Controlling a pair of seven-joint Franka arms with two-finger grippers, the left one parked.
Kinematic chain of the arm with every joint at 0, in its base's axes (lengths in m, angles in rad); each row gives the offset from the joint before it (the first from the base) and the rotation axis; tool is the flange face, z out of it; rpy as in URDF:
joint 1: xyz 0 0 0.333 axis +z
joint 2: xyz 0 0 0 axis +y
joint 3: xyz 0 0 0.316 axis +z
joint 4: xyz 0.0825 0 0 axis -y
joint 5: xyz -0.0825 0 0.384 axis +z
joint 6: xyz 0 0 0 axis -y
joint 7: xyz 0.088 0 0 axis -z
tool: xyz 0 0 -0.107 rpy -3.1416 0 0
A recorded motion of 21 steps. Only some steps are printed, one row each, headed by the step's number.
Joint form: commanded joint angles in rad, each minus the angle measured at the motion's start. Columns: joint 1, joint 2, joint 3, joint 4, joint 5, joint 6, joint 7.
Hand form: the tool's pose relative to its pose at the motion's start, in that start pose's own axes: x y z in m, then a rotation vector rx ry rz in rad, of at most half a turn. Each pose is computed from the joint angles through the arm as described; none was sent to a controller.
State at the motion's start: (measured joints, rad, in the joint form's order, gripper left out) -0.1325 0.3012 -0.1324 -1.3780 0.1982 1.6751 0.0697
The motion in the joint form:
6: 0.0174 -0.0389 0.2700 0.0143 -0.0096 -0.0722 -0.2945
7: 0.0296 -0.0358 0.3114 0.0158 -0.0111 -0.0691 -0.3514
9: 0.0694 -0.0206 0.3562 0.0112 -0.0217 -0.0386 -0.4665
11: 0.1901 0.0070 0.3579 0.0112 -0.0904 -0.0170 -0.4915
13: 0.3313 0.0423 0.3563 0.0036 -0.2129 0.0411 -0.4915
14: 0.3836 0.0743 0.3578 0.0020 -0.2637 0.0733 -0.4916
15: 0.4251 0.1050 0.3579 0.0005 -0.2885 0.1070 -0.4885
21: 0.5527 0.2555 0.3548 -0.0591 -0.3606 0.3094 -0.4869
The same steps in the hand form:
6: -0.0572 -0.1543 -0.0019 0.0683 -0.0694 -0.5777
7: -0.0685 -0.1819 0.0025 0.0808 -0.0752 -0.6854
9: -0.0846 -0.2255 0.0175 0.0918 -0.0739 -0.8779
11: -0.1148 -0.2859 0.0446 0.0311 -0.0969 -1.0261
13: -0.1534 -0.3506 0.0785 -0.0825 -0.0849 -1.1794
14: -0.1671 -0.3754 0.1019 -0.1255 -0.0831 -1.2411
15: -0.1790 -0.3960 0.1237 -0.1418 -0.0805 -1.2847
21: -0.2237 -0.4518 0.2483 -0.1710 -0.0868 -1.4398

